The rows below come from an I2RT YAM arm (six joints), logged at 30 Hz.
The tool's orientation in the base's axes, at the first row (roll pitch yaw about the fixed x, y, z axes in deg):
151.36, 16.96, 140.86
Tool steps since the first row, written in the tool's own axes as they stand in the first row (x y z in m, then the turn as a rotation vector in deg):
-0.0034, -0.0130, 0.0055, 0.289, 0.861, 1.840
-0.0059, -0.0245, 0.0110, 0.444, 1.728, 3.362
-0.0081, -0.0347, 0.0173, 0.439, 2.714, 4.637
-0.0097, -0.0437, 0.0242, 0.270, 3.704, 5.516
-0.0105, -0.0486, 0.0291, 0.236, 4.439, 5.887
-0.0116, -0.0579, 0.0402, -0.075, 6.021, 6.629
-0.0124, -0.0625, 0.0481, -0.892, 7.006, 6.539
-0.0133, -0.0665, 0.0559, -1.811, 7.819, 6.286
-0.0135, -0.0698, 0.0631, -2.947, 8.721, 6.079
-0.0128, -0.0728, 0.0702, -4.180, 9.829, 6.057
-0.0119, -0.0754, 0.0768, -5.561, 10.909, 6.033
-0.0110, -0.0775, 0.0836, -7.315, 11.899, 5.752
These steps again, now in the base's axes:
-0.0005, -0.0109, -0.0096, 1.091, 1.223, -1.234
-0.0010, -0.0201, -0.0187, 2.125, 2.303, -2.160
-0.0008, -0.0279, -0.0281, 3.207, 3.326, -2.776
-0.0001, -0.0344, -0.0375, 4.214, 4.170, -3.011
0.0007, -0.0376, -0.0436, 4.753, 4.793, -2.976
0.0030, -0.0431, -0.0569, 6.060, 5.978, -2.783
0.0055, -0.0454, -0.0654, 7.060, 6.223, -2.017
0.0083, -0.0474, -0.0735, 7.977, 6.240, -1.164
0.0105, -0.0486, -0.0810, 9.118, 6.204, -0.245
0.0122, -0.0490, -0.0886, 10.516, 6.307, 0.641
0.0137, -0.0490, -0.0956, 12.009, 6.299, 1.559
0.0155, -0.0487, -0.1025, 13.611, 5.942, 2.760

